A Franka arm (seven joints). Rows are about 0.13 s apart.
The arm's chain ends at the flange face. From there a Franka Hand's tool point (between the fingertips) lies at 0.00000 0.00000 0.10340 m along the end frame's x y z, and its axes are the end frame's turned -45 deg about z.
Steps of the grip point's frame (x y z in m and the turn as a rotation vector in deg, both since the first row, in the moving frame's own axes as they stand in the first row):
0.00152 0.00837 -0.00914 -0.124 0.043 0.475
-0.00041 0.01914 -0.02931 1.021 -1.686 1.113
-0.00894 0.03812 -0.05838 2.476 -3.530 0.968
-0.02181 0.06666 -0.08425 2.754 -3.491 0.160
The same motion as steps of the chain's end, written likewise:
0.00678 0.00474 -0.00914 -0.057 0.118 0.475
0.01671 0.01301 -0.02925 -0.470 -1.914 1.113
0.02830 0.03200 -0.05809 -0.745 -4.247 0.968
0.03968 0.06163 -0.08394 -0.521 -4.416 0.160

